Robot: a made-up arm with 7 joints. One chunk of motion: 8 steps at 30 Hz.
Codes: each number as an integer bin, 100 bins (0 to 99) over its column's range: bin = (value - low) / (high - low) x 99, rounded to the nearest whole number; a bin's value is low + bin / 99 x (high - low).
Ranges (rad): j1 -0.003..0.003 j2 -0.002..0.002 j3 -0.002..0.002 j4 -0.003..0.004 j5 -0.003..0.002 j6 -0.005..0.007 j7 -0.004..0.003
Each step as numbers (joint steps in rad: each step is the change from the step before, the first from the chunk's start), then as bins.
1 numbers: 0.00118 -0.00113 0.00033 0.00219 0.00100 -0.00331 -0.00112
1 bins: 69 22 58 73 79 14 41
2 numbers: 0.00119 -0.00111 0.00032 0.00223 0.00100 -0.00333 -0.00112
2 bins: 69 22 57 74 79 14 41
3 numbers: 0.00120 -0.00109 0.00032 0.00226 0.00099 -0.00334 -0.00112
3 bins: 69 23 57 74 79 14 41
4 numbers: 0.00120 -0.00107 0.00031 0.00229 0.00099 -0.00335 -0.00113
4 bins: 69 23 57 75 79 14 41
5 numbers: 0.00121 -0.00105 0.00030 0.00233 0.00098 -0.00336 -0.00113
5 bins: 69 24 57 75 79 14 41
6 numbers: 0.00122 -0.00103 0.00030 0.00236 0.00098 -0.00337 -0.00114
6 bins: 70 24 57 76 79 13 40
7 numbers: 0.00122 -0.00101 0.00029 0.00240 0.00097 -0.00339 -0.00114
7 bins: 70 25 57 76 79 13 40
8 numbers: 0.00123 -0.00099 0.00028 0.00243 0.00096 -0.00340 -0.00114
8 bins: 70 25 56 77 78 13 40
